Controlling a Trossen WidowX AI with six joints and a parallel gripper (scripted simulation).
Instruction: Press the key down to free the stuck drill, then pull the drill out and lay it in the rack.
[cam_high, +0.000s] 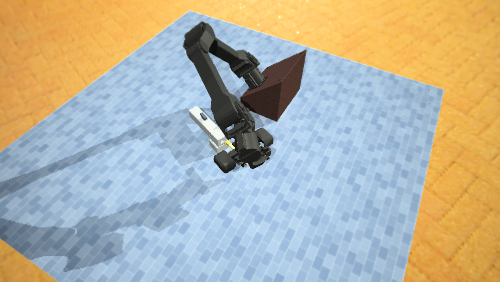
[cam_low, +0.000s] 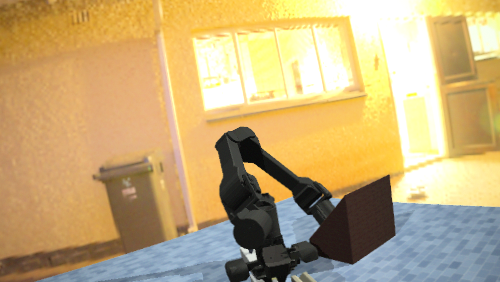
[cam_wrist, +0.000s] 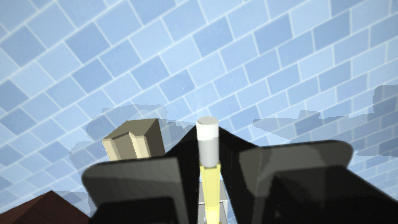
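The drill lies 40 mm to the right of my gripper tip, 30 mm above it and 20 mm behind it. The rest, counted from my gripper tip: rack (80 mm behind, 20 mm below); then key (210 mm to the right, 90 mm behind, 10 mm above).
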